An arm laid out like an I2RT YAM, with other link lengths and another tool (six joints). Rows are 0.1 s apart.
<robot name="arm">
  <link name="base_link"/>
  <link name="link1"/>
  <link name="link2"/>
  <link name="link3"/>
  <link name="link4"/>
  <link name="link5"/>
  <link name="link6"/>
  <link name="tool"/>
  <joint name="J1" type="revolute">
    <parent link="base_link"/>
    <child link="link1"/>
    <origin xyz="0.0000 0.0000 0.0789"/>
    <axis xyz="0 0 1"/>
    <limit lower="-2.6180" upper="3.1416"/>
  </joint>
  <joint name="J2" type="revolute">
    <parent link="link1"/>
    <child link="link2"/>
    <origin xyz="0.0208 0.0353 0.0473" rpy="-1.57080 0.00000 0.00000"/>
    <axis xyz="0 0 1"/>
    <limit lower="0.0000" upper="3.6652"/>
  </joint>
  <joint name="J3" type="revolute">
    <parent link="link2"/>
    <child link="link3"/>
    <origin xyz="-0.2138 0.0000 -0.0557" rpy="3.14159 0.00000 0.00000"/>
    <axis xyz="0 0 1"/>
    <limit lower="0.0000" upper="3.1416"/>
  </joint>
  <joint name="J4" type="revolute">
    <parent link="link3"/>
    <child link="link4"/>
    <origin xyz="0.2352 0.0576 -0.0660"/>
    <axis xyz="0 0 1"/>
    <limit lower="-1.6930" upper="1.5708"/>
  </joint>
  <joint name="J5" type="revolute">
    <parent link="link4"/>
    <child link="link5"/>
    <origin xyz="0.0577 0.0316 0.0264" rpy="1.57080 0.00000 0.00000"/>
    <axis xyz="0 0 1"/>
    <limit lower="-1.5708" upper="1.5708"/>
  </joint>
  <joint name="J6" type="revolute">
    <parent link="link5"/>
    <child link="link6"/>
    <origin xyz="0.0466 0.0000 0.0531" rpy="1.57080 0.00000 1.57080"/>
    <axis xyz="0 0 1"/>
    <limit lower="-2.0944" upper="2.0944"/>
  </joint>
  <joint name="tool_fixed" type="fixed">
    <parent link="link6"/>
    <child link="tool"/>
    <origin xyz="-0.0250 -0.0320 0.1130" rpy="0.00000 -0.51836 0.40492"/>
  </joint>
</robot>
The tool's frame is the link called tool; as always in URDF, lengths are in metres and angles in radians.
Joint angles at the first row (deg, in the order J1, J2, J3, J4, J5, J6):
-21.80, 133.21, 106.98, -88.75, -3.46, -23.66
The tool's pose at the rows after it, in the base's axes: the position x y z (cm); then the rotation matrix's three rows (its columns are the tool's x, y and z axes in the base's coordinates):
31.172 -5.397 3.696; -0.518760 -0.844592 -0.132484; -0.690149 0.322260 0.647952; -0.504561 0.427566 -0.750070
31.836 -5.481 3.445; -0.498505 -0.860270 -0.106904; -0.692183 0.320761 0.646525; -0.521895 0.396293 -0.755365
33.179 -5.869 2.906; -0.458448 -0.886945 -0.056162; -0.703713 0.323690 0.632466; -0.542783 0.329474 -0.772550
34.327 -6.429 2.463; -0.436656 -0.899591 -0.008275; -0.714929 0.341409 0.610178; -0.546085 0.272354 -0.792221
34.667 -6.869 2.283; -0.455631 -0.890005 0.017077; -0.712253 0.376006 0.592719; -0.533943 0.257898 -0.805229
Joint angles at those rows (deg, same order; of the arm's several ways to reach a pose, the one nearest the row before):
-21.80, 133.21, 106.98, -89.14, -3.84, -24.03
-21.80, 133.21, 106.98, -87.22, -4.40, -24.45
-21.78, 133.21, 106.96, -83.13, -4.82, -24.84
-21.80, 133.21, 106.96, -79.64, -4.60, -24.18
-21.93, 133.21, 106.96, -78.63, -4.10, -22.26

